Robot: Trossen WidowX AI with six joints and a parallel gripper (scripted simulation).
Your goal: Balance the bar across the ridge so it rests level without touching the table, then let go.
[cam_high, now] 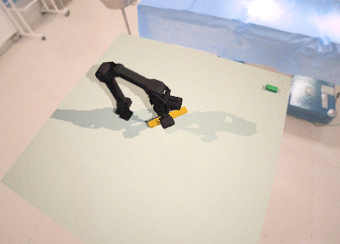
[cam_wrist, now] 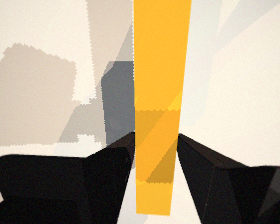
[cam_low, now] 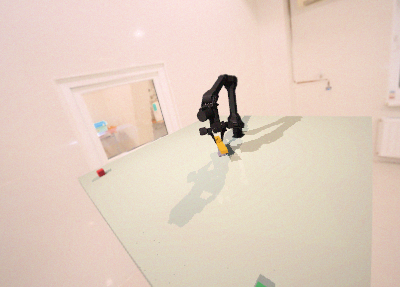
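Right now my gripper tip is 20 mm to the right of the bar and 20 mm short of it. Round my gripper tip: small red block (530 mm to the right, 510 mm ahead, 40 mm below); then small green block (510 mm ahead, 470 mm to the left, 50 mm below).
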